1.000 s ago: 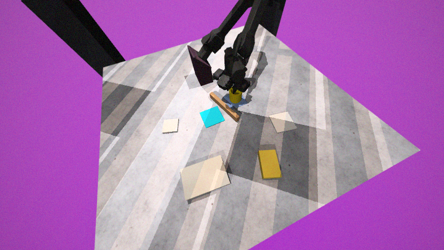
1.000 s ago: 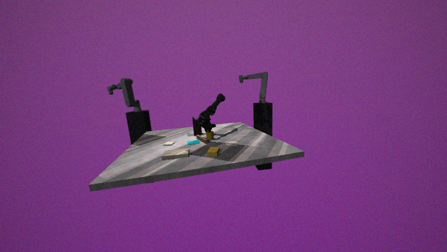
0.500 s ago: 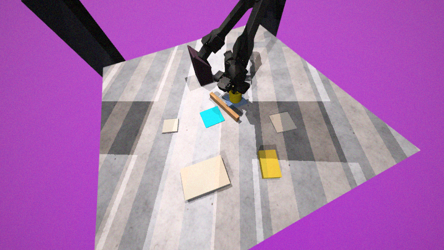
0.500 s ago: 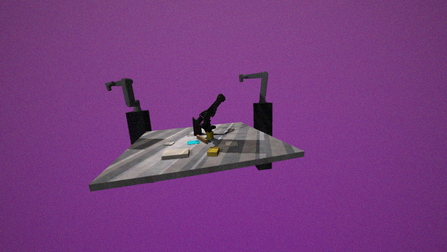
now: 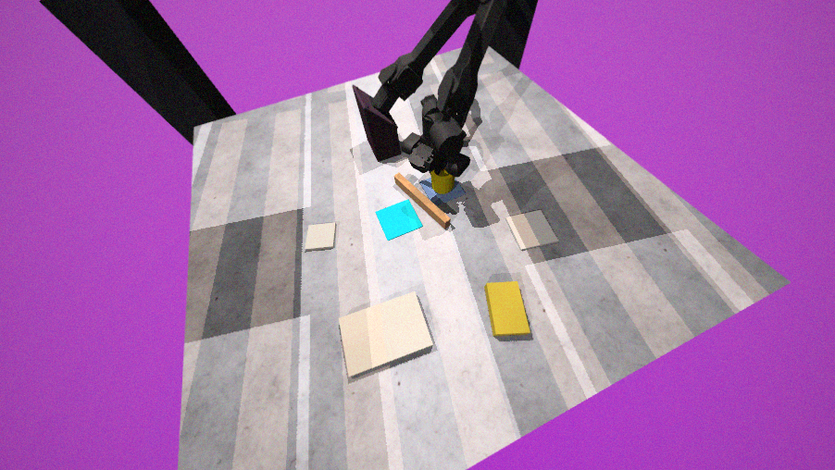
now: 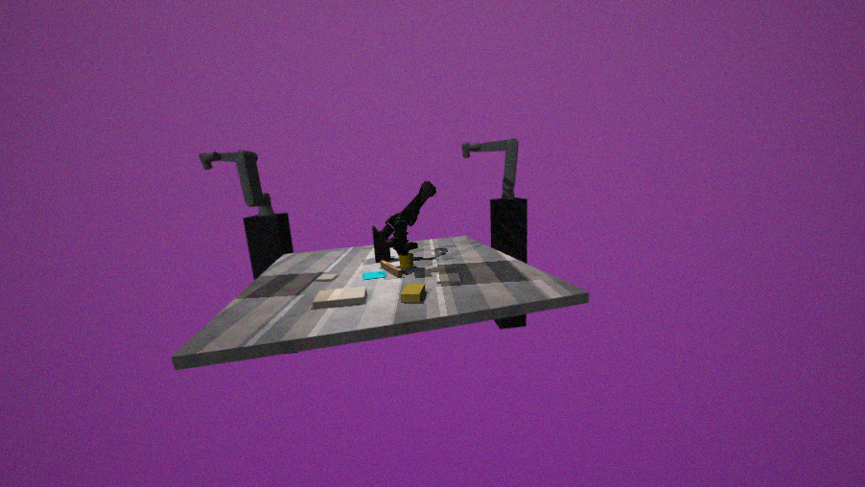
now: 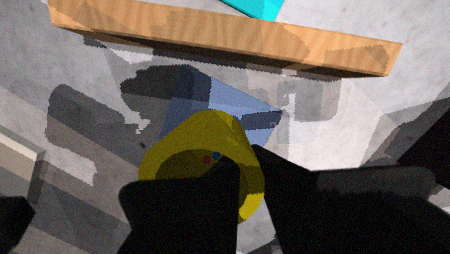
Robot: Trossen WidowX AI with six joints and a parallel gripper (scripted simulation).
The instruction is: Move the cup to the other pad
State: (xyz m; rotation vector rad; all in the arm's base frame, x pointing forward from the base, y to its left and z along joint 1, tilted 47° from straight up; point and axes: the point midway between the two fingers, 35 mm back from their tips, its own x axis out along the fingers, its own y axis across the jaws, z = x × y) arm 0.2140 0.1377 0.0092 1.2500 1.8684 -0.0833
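Right now my gripper tip is 20 mm short of the pale blue pad, 20 mm to the right of it and 40 mm above it. The rest, counted from my gripper tip: red marble: 20 mm ahead, 40 mm to the left, 20 mm below; then brown wooden bar: 60 mm ahead, 60 mm to the right, 30 mm below; then cup: 20 mm ahead, 20 mm to the left.
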